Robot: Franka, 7 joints.
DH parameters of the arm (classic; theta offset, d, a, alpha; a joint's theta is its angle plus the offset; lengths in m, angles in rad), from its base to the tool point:
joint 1: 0 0.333 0 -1.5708
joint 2: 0 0 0 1.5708
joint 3: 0 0.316 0.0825 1.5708
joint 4: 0 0 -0.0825 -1.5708
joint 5: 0 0.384 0 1.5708
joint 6: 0 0 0.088 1.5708
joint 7: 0 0.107 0 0
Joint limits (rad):
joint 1: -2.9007..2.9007
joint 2: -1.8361..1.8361
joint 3: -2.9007..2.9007
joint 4: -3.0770..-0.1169
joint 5: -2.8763..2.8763
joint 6: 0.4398..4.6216
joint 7: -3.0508..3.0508
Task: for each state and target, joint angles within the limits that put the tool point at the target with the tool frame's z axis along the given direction. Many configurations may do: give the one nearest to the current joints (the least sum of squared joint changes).
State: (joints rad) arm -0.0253 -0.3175 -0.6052 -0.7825 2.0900 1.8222 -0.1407
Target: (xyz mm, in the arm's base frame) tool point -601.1 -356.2 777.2 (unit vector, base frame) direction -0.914 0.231 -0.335
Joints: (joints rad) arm 0.6020 -1.0088 -0.2182 -0.1196 2.5266 1.8294 -0.1407
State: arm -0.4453 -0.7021 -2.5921 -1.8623 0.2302 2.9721 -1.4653
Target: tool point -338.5 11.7 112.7 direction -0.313 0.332 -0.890
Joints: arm -0.1311 -0.5925 -2.7760 -2.7387 0.9773 3.8698 -1.4653
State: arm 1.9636 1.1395 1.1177 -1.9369 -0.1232 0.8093 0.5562
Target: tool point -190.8 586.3 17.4 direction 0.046 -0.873 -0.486
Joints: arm 1.4723 1.3904 0.6247 -1.0464 -0.3161 1.2566 0.5562
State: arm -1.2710 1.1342 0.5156 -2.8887 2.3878 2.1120 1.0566
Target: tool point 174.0 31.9 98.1 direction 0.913 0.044 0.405
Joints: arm -1.5765 1.1939 0.2525 -2.9321 1.4400 1.4373 1.0566
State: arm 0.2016 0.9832 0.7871 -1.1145 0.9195 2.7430 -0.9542
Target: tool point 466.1 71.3 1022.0 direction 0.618 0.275 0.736
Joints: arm 0.0119 0.3932 0.8141 -0.4251 0.9883 3.1757 -0.9542
